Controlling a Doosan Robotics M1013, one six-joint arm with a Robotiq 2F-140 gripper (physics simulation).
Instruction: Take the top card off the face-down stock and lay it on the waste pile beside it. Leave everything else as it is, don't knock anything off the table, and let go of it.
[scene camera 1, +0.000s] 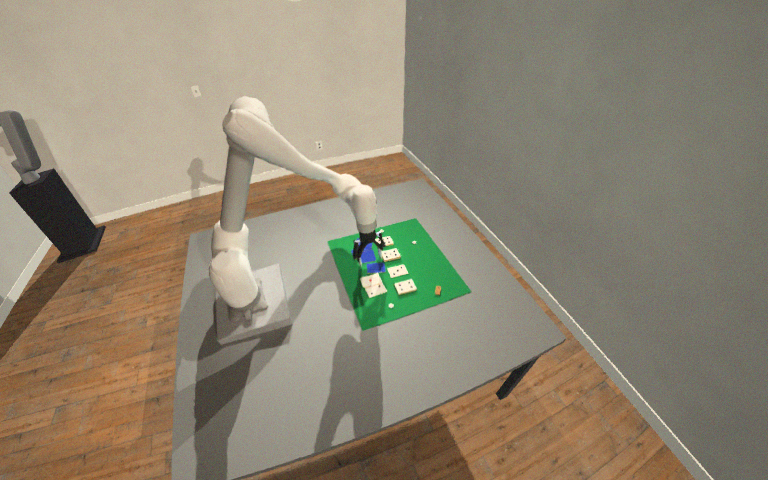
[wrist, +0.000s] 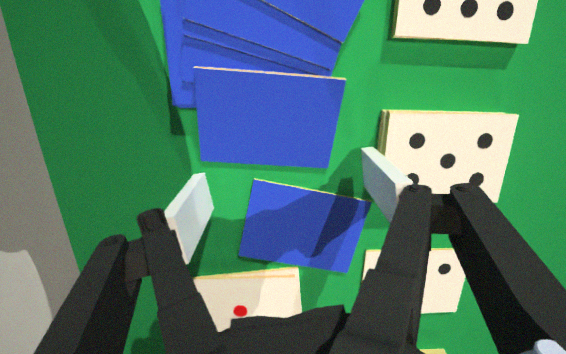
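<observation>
The face-down stock is a spread of blue cards at the top of the wrist view. Its nearest card lies overlapping the others' edge. A separate blue card lies on the mat between the stock and the waste pile, partly in the gripper's shadow. The waste pile is cream face-up cards, the upper one with a red dot; the gripper hides part of it in the wrist view. My gripper is open and empty, above the blue cards.
Face-up cream card piles with black dots, including a five-dot pile, stand in a row right of the stock. The green mat also bears small white pieces and an orange-brown block.
</observation>
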